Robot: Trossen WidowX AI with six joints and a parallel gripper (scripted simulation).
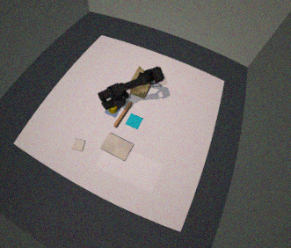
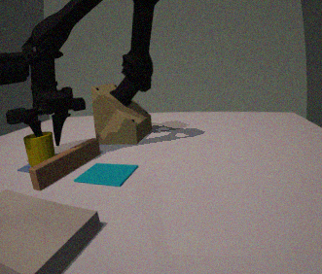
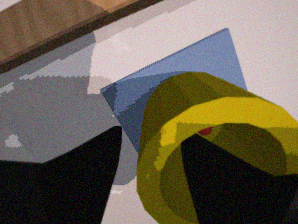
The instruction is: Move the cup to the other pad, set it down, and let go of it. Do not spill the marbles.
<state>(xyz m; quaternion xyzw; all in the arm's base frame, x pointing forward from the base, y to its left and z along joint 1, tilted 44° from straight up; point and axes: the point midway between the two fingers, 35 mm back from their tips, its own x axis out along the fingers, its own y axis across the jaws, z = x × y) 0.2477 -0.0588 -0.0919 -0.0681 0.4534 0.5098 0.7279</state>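
Right now the red marble is 3 cm ahead of my gripper tip, 2 cm to the right of it and 2 cm below it. Also, from my gripper tip: blue pad (4 cm below, 2 cm to the right, 2 cm ahead); wooden bar (7 cm to the left, 4 cm ahead, 3 cm below); yellow cup (2 cm to the right, 2 cm ahead).
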